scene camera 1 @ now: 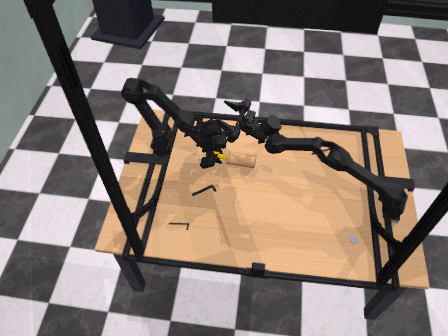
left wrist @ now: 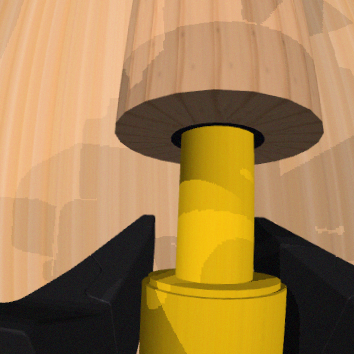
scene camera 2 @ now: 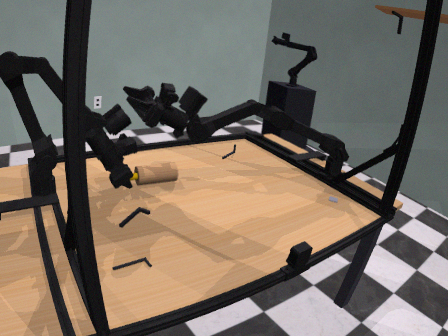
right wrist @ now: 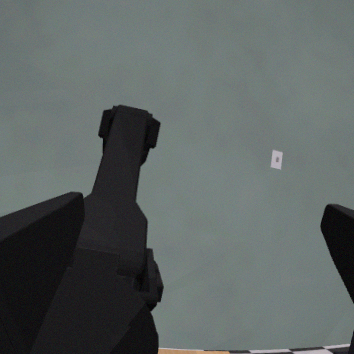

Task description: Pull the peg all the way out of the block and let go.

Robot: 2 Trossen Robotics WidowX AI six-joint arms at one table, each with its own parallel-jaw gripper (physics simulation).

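Places are measured from the left arm's base along level axes (x ahead, y left, z up), in millimetres.
Pixels of known places: left gripper, between the fingertips: (scene camera 1: pixel 222 159) (left wrist: pixel 202 227) (scene camera 2: pixel 129 184); right gripper, between the fingertips: (scene camera 1: pixel 220 109) (scene camera 2: pixel 125 92) (right wrist: pixel 207 211); left arm's base, origin of its link: (scene camera 1: pixel 161 151) (scene camera 2: pixel 43 193); right arm's base, origin of its link: (scene camera 1: pixel 391 212) (scene camera 2: pixel 332 171).
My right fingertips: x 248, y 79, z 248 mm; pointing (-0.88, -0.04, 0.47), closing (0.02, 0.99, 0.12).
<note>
For each thing: its top centre in the pictures, then the offset to it from my right fingertips. "*": a spot on its surface instead. Level surfaces: height alone.
- wooden block, centre of its top: (scene camera 2: pixel 156 165) (scene camera 1: pixel 241 155) dy -26, dx +97, dz -211 mm
- yellow peg, centre of its top: (left wrist: pixel 227 170) (scene camera 2: pixel 132 171) (scene camera 1: pixel 224 154) dy -33, dx +25, dz -222 mm
- table, height of its surface: dz -267 mm
- small grey square, a spot on its surface: (scene camera 2: pixel 333 199) (scene camera 1: pixel 352 239) * dy -253, dx +601, dz -264 mm
- small black box, a spot on its surface: (scene camera 2: pixel 299 254) (scene camera 1: pixel 252 269) * dy -496, dx +273, dz -218 mm
The wooden block (scene camera 1: pixel 241 160) (scene camera 2: pixel 157 173) (left wrist: pixel 220 65) is a cylinder lying on its side, low at the table. The yellow peg (scene camera 1: pixel 220 156) (scene camera 2: pixel 134 176) (left wrist: pixel 215 245) has a wide head and a narrower shaft, and the end of the shaft is in the hole in the block's end face. My left gripper (scene camera 1: pixel 215 157) (scene camera 2: pixel 129 178) (left wrist: pixel 202 227) is shut on the peg's wide head. My right gripper (scene camera 1: pixel 228 120) (scene camera 2: pixel 127 94) (right wrist: pixel 207 211) is open and empty, raised above the table's back edge, close to the left arm. Block and peg do not show in the right wrist view.
Black hex keys (scene camera 1: pixel 204 190) (scene camera 2: pixel 135 216) lie on the table (scene camera 1: pixel 300 225) (scene camera 2: pixel 210 250). A small grey square (scene camera 1: pixel 353 240) (scene camera 2: pixel 333 199) lies at the right. Black posts and rails surround the table, with a small black box (scene camera 1: pixel 258 269) (scene camera 2: pixel 299 254) on the front rail.
</note>
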